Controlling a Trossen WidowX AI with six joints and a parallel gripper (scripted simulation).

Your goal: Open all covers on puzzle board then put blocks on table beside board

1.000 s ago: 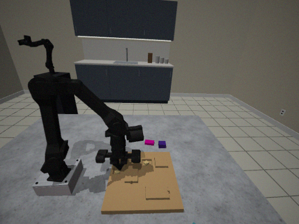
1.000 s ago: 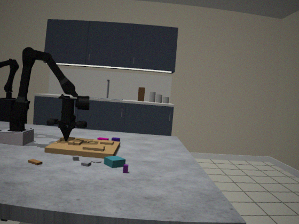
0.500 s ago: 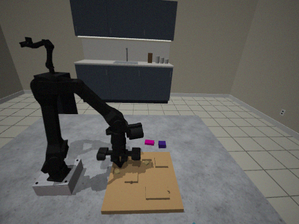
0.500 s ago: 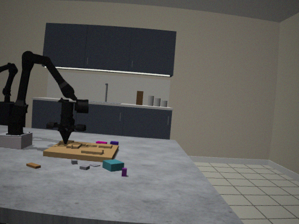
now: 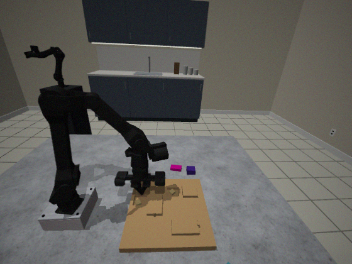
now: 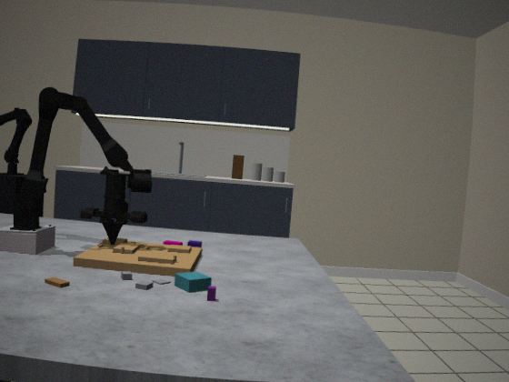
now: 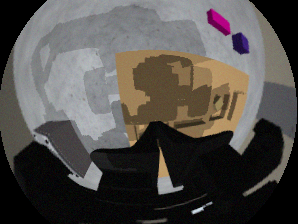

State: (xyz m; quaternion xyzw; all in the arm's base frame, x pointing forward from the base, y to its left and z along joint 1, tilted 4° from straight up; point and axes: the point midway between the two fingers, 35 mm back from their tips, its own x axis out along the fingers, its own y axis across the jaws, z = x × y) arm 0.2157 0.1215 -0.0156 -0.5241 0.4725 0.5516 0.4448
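Right now the tan puzzle board is 10 cm ahead of my gripper tip and 4 cm to the right of it. Round my gripper tip: purple block (19 cm ahead, 20 cm to the left, 1 cm below); then magenta block (12 cm ahead, 21 cm to the left, 2 cm below); then orange block (5 cm ahead, 37 cm to the right, 2 cm below).
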